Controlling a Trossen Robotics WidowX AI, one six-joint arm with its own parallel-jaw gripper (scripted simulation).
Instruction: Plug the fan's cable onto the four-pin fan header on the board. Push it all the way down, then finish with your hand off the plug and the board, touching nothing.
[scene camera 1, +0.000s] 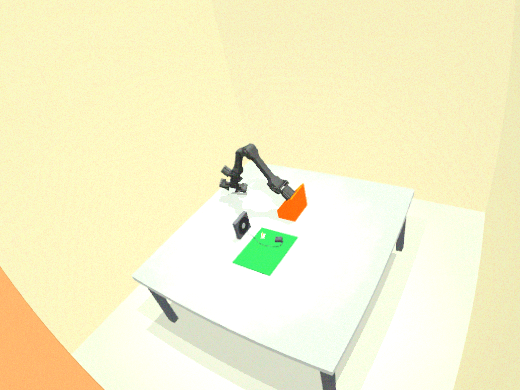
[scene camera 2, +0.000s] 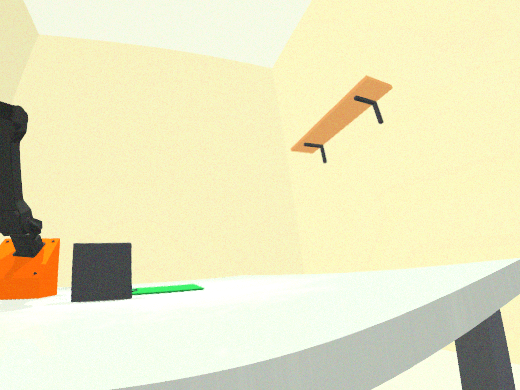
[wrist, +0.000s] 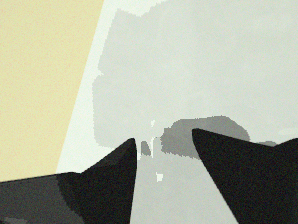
Observation:
In view: my gripper (wrist: 163, 139), a dark square fan (scene camera 2: 100, 271) and a green board (scene camera 1: 264, 259).

